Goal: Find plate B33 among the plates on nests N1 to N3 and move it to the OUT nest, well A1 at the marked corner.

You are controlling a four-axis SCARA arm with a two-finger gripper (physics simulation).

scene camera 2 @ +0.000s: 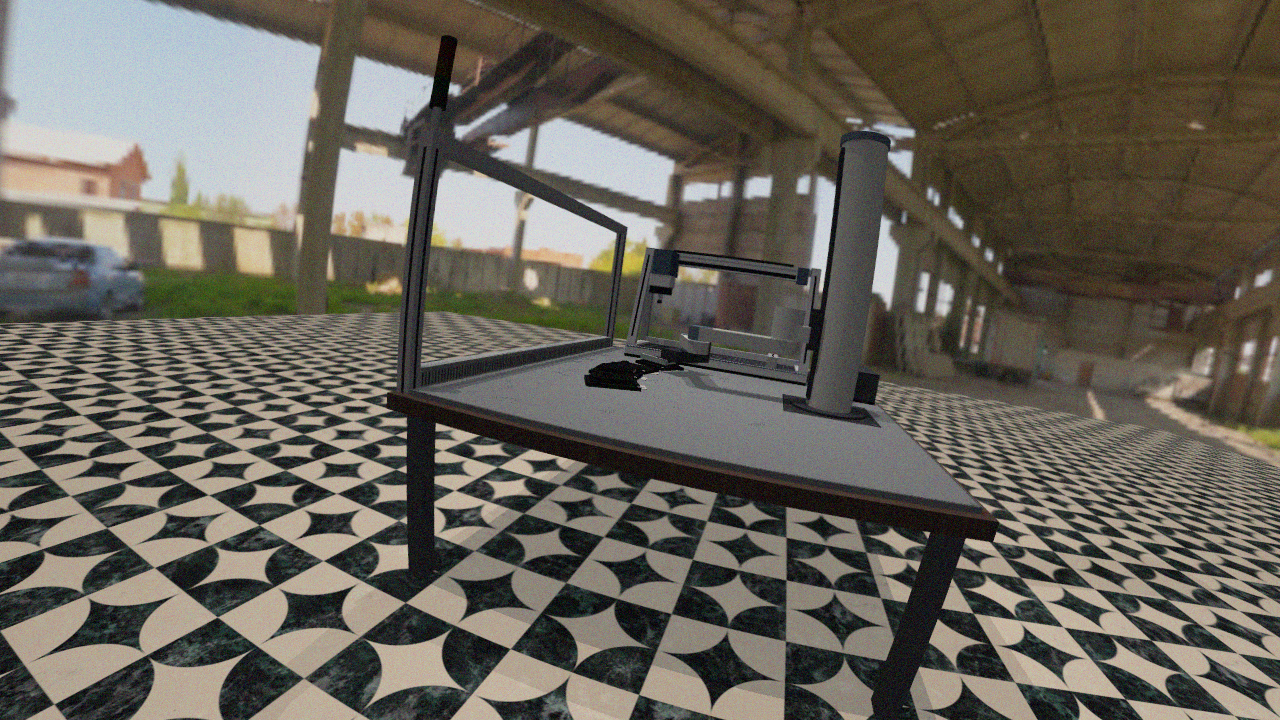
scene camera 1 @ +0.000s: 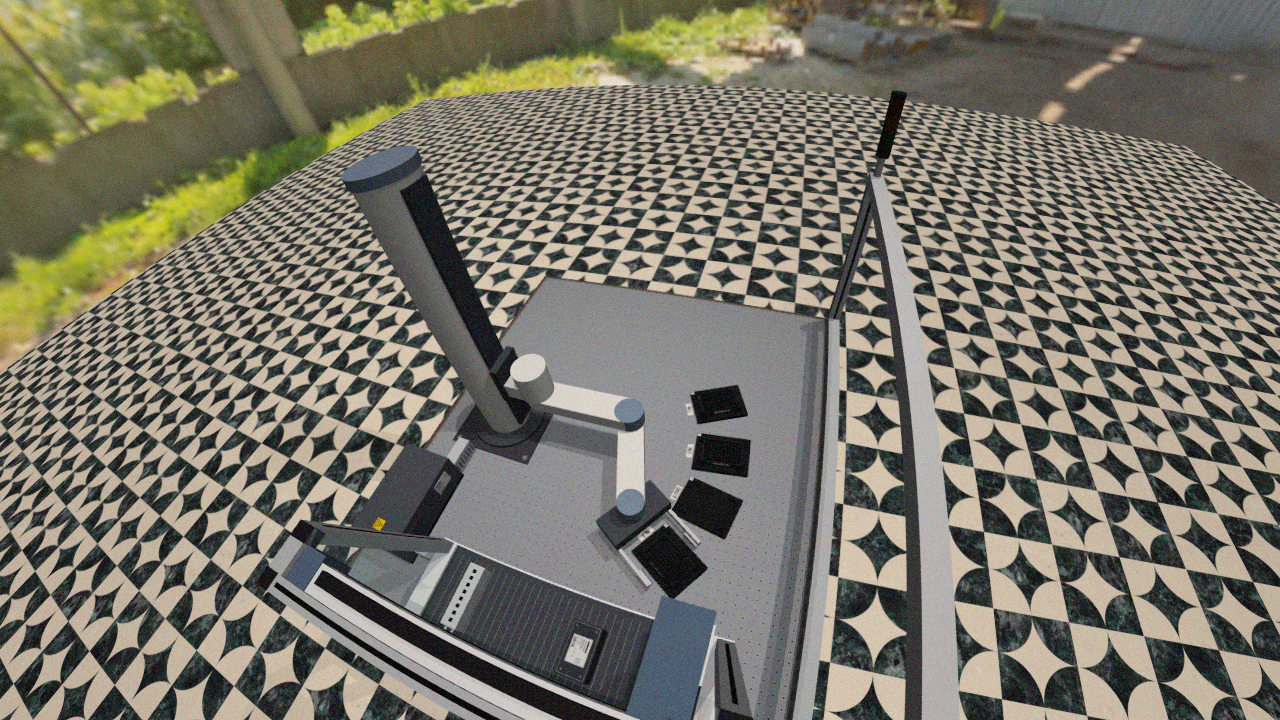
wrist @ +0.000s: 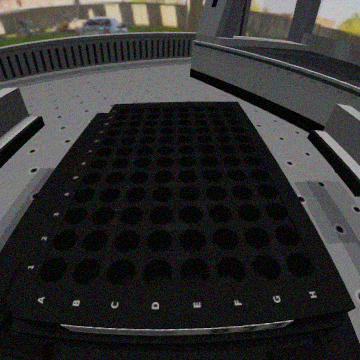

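Pixels of known places: gripper, fingertip midpoint: (scene camera 2: 656,355) (scene camera 1: 674,564) (wrist: 177,107); arm's base at its link origin: (scene camera 2: 826,413) (scene camera 1: 510,417).
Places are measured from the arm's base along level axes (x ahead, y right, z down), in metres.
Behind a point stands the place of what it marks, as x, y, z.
My gripper (scene camera 1: 674,565) {0.668, 0.313, -0.052} (wrist: 177,107) {0.668, 0.313, -0.052} is open, with its two fingers apart on either side of a black well plate (scene camera 1: 669,557) {0.649, 0.296, -0.041} (wrist: 172,195) {0.628, 0.287, -0.041} and nothing held. In the wrist view that plate's columns A to H run along the near edge, with A and row 1 at the near left. A pale strip (wrist: 175,328) shows edge-on below the near edge; no plate name can be read. Three more dark nest places (scene camera 1: 718,403) {0.667, -0.214, -0.035} (scene camera 1: 721,454) {0.713, -0.035, -0.037} (scene camera 1: 708,507) {0.713, 0.130, -0.025} curve away behind it in scene camera 1, each with a small white tag. I cannot tell which is OUT or where B33 is.
A framed machine with a dark deck (scene camera 1: 528,608) {0.360, 0.531, -0.062} stands at the near side, its blue block (scene camera 1: 673,658) {0.737, 0.540, -0.501} close to the gripped-side nest. A dark box (scene camera 1: 407,492) {-0.095, 0.388, -0.127} lies near the arm's column (scene camera 1: 438,295) {0.052, 0.054, -0.597}. A slotted rail (wrist: 100,56) {1.004, 0.360, -0.025} edges the table.
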